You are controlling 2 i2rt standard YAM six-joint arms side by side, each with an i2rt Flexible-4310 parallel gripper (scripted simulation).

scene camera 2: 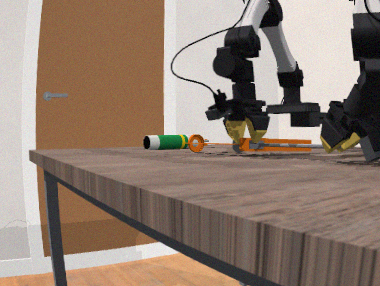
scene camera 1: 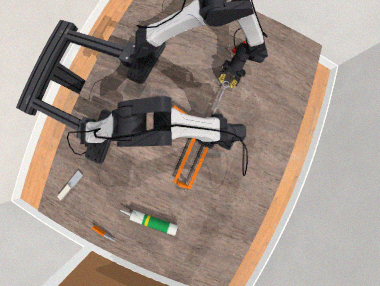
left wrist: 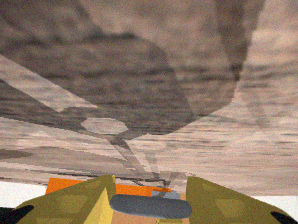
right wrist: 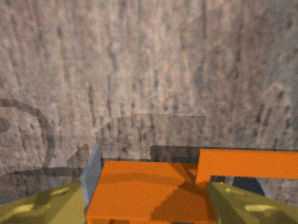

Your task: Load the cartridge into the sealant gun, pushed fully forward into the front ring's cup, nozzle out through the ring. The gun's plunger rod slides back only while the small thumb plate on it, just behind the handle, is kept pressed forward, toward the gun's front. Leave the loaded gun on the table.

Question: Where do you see an orange sealant gun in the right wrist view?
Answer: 122, 184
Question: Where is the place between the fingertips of my right gripper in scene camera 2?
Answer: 247, 143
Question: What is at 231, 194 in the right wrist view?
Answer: My right gripper.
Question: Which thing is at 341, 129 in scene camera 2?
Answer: My left gripper.
